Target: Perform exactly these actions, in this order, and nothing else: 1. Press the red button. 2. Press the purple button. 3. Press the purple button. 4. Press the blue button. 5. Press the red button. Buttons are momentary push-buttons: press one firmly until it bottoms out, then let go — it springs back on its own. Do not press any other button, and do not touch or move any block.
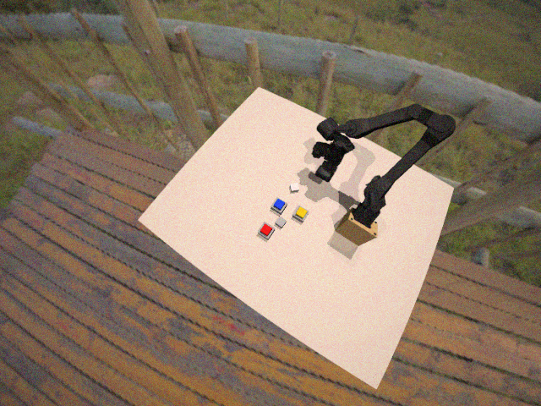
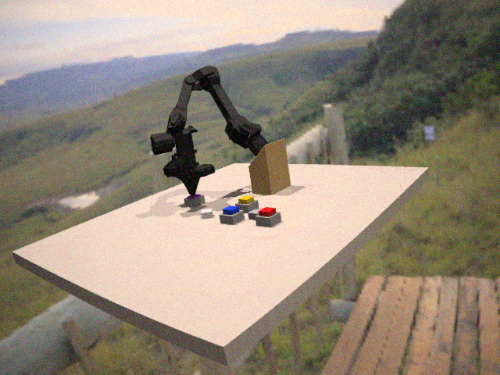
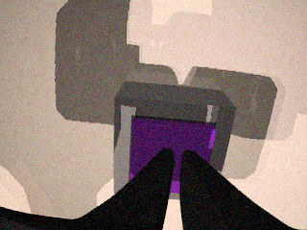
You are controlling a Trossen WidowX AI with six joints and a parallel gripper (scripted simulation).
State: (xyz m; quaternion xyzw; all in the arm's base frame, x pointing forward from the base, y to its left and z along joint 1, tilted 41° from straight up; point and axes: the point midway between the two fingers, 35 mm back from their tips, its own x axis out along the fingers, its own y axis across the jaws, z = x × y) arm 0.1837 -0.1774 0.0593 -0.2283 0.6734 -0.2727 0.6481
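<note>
Now: gripper tip 1 cm above the purple button. The rest, counted from my gripper tip: white block: 9 cm ahead, 13 cm to the left, 2 cm below; yellow button: 1 cm ahead, 22 cm to the left; blue button: 10 cm ahead, 24 cm to the left.
</note>
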